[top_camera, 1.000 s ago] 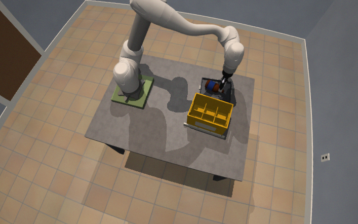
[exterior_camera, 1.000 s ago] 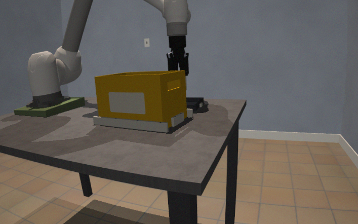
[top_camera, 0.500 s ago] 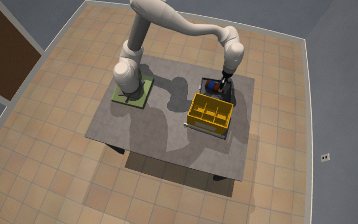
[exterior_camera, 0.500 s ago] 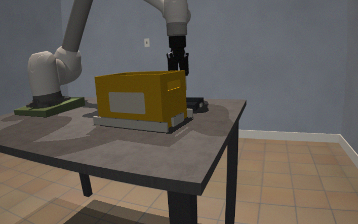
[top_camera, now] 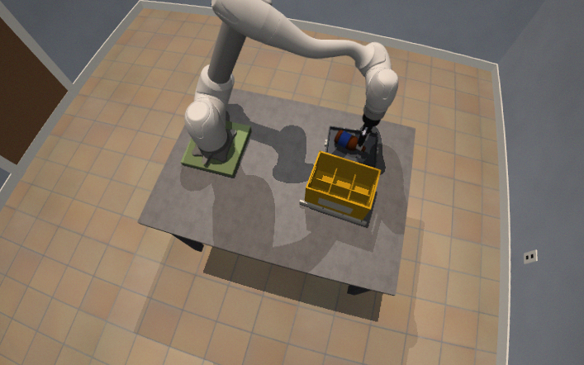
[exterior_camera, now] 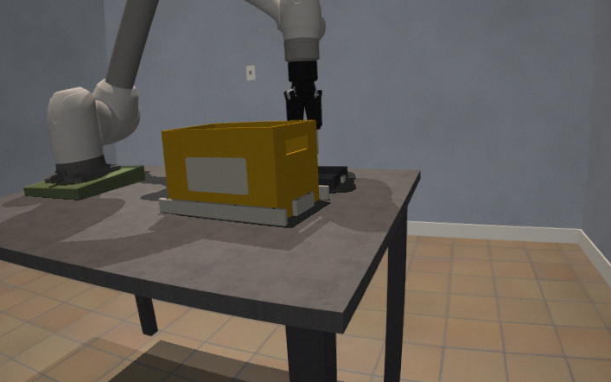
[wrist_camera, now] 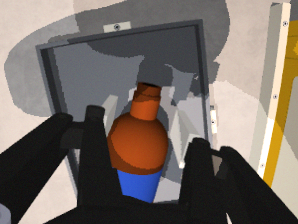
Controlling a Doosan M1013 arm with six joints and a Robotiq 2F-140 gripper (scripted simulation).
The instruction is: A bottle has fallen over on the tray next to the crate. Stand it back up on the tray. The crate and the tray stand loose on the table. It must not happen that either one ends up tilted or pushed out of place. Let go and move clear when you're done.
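Now: hand 60 mm above the bottle, 50 mm past it and 10 mm to the right of it. Also, from my hand: yellow crate: 250 mm to the right, 50 mm behind, 20 mm below; then tray: 90 mm below, 40 mm behind, 10 mm to the left.
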